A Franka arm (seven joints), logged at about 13 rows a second.
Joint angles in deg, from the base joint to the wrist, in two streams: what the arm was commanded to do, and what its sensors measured. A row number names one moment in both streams.
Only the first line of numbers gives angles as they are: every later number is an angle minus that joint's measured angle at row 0.
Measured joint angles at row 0:
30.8 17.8 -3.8 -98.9 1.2 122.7 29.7
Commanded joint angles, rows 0 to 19:
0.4 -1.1 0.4 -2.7 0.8 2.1 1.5
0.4 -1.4 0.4 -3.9 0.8 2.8 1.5
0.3 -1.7 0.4 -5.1 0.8 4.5 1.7
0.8 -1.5 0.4 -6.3 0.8 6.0 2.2
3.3 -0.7 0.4 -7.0 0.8 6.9 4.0
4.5 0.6 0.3 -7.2 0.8 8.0 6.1
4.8 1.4 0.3 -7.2 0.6 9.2 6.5
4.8 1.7 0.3 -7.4 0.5 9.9 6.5
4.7 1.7 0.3 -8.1 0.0 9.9 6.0
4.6 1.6 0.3 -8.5 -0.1 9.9 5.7
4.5 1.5 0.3 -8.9 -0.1 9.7 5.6
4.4 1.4 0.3 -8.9 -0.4 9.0 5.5
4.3 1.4 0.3 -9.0 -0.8 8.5 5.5
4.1 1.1 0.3 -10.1 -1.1 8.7 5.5
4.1 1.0 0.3 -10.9 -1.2 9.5 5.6
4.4 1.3 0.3 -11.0 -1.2 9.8 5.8
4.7 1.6 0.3 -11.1 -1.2 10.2 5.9
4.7 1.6 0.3 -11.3 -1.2 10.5 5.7
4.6 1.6 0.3 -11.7 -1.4 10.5 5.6
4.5 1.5 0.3 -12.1 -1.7 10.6 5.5
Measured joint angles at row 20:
4.9 2.3 0.1 -10.3 -0.5 9.0 6.1
